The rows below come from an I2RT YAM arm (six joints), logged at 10 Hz.
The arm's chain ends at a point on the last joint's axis. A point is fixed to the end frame.
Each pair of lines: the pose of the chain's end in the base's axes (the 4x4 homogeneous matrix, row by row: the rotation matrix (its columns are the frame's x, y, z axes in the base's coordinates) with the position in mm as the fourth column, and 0 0 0 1 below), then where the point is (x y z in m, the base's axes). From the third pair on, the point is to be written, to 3 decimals.
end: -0.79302 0.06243 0.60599 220.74; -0.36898 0.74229 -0.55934 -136.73; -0.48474 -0.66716 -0.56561 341.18; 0 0 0 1
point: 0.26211 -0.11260 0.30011
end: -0.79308 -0.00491 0.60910 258.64; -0.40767 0.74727 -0.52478 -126.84; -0.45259 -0.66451 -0.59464 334.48; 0 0 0 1
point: 0.29689 -0.10042 0.29182
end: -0.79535 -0.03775 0.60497 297.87; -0.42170 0.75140 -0.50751 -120.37; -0.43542 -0.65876 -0.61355 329.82; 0 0 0 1
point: 0.334 -0.093 0.286
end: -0.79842 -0.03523 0.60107 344.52; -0.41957 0.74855 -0.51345 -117.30; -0.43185 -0.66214 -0.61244 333.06; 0 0 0 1
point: 0.381 -0.090 0.289
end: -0.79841 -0.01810 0.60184 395.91; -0.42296 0.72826 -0.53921 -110.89; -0.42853 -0.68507 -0.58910 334.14; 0 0 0 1
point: 0.433 -0.086 0.290
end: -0.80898 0.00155 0.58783 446.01; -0.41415 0.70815 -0.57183 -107.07; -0.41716 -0.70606 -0.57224 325.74; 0 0 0 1
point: 0.484 -0.084 0.281
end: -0.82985 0.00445 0.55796 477.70; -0.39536 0.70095 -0.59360 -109.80; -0.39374 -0.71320 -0.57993 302.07; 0 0 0 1
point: 0.515 -0.088 0.256
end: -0.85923 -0.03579 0.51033 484.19; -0.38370 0.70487 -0.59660 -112.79; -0.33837 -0.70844 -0.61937 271.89; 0 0 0 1
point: 0.519 -0.091 0.224
